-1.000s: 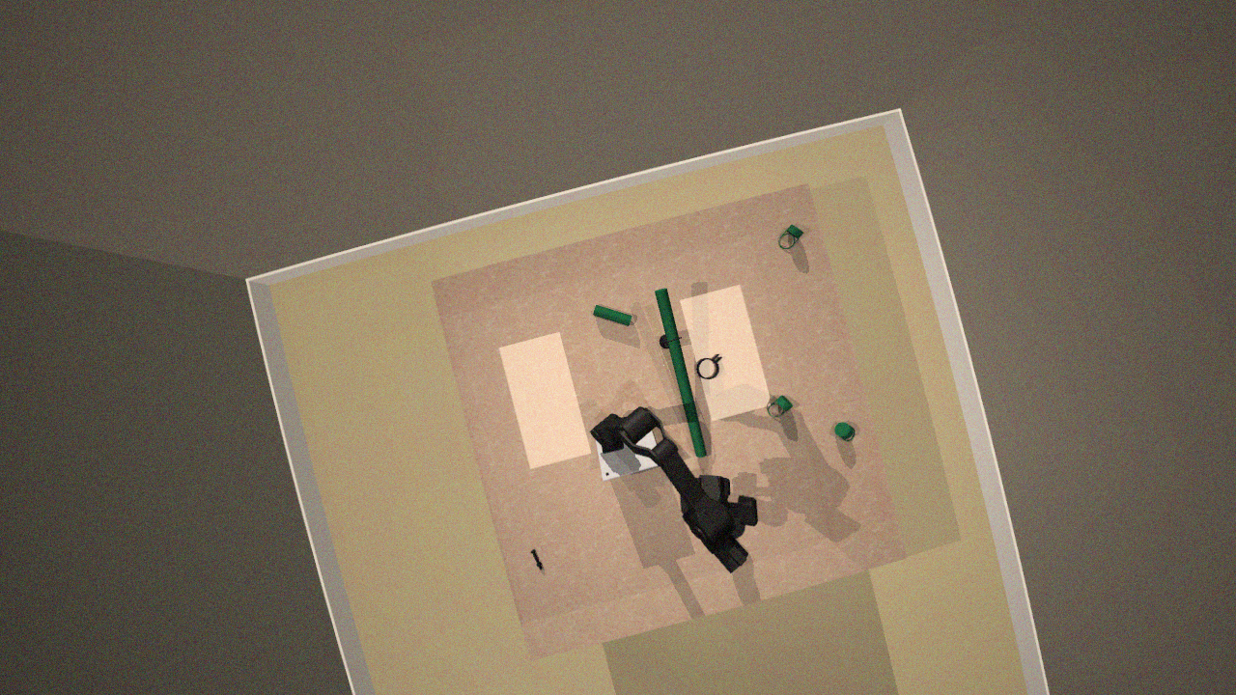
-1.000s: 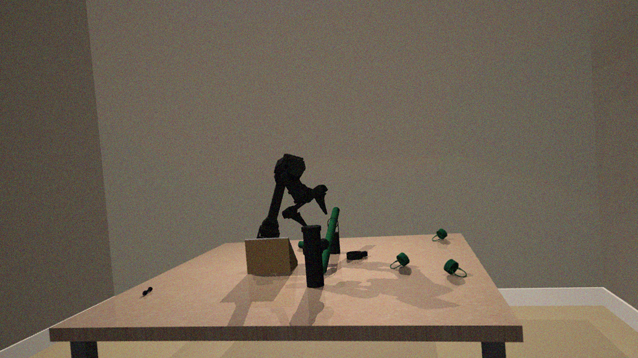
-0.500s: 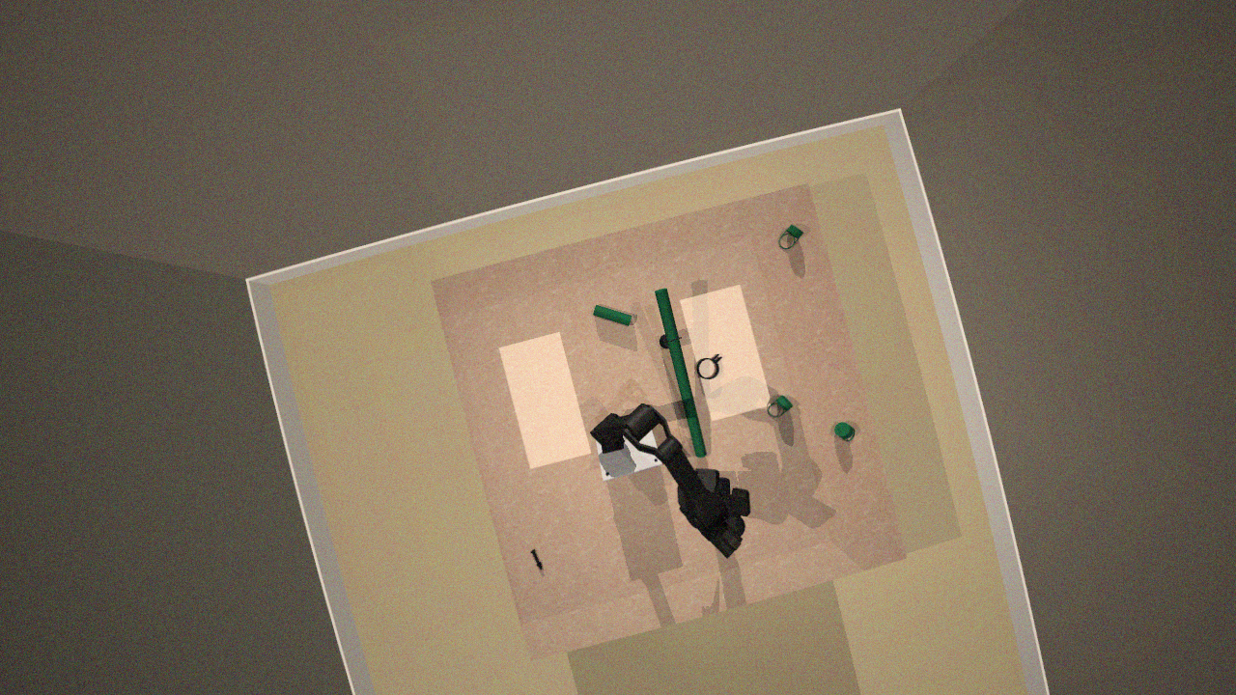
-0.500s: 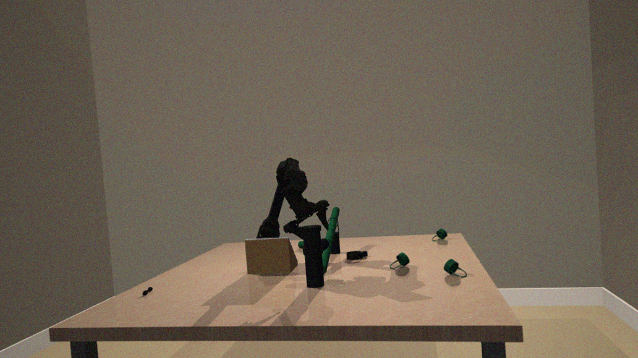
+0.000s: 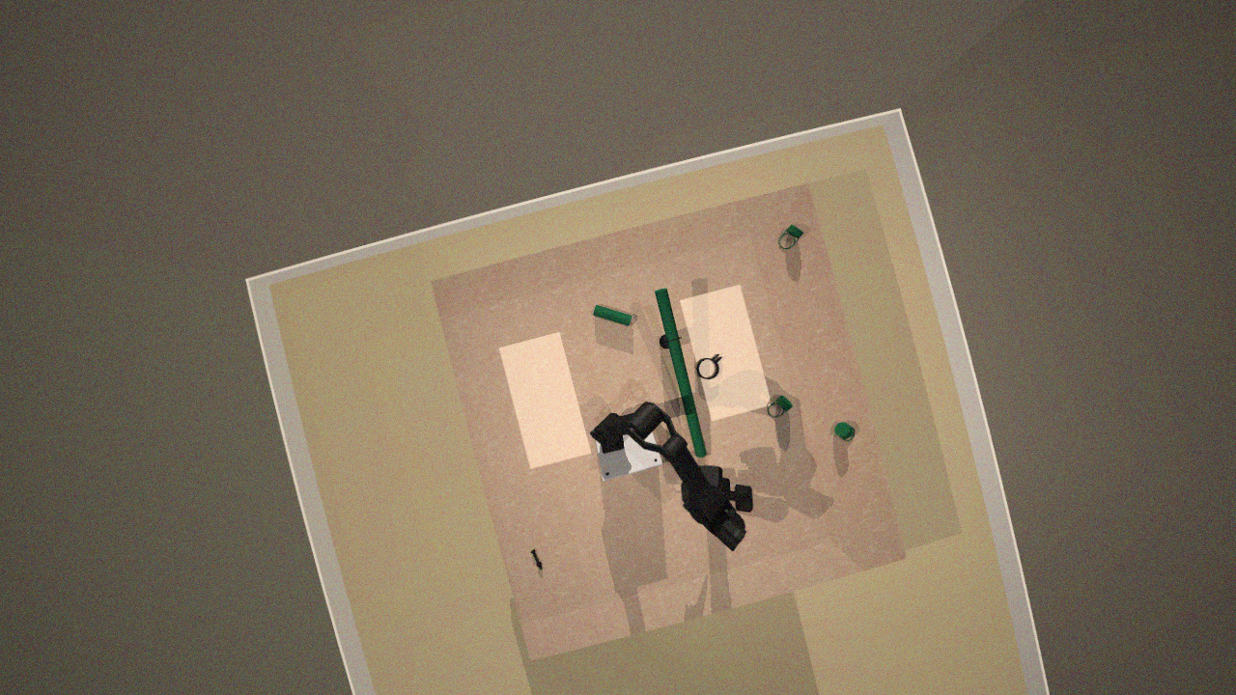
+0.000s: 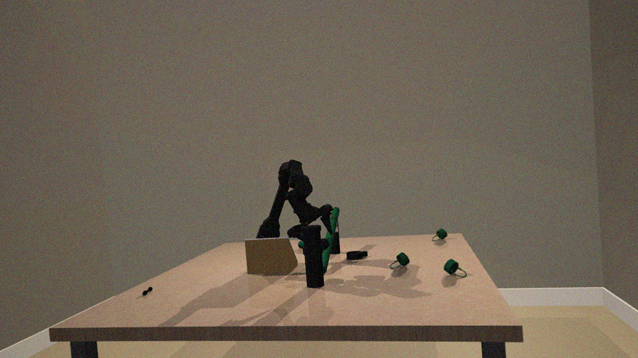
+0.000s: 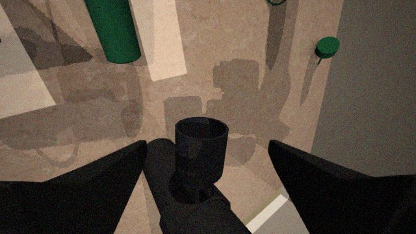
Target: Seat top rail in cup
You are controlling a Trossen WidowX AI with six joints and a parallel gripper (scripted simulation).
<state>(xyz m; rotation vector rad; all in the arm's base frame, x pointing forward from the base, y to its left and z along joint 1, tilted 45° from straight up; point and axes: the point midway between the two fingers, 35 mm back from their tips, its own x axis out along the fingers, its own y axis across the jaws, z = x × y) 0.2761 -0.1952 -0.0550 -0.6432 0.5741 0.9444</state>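
The dark cup is 20 mm to the right of my gripper tip and 10 mm below it. Also, from my gripper tip: loop cap (40 mm behind, 440 mm to the left, 30 mm below); then green tube (190 mm behind, 570 mm to the left, 120 mm below); then black bolt (630 mm behind, 140 mm to the right, 130 mm below).
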